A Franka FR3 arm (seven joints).
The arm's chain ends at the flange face. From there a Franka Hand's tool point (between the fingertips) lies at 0.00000 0.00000 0.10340 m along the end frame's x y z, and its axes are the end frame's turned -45 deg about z.
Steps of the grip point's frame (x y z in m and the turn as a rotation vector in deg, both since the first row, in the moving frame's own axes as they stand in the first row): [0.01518 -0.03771 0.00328 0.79 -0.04 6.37]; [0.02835 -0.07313 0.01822 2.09 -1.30 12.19]
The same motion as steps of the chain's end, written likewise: [-0.01493 -0.03638 0.00329 0.53 -0.59 6.37]; [-0.02748 -0.07030 0.01832 0.56 -2.40 12.19]
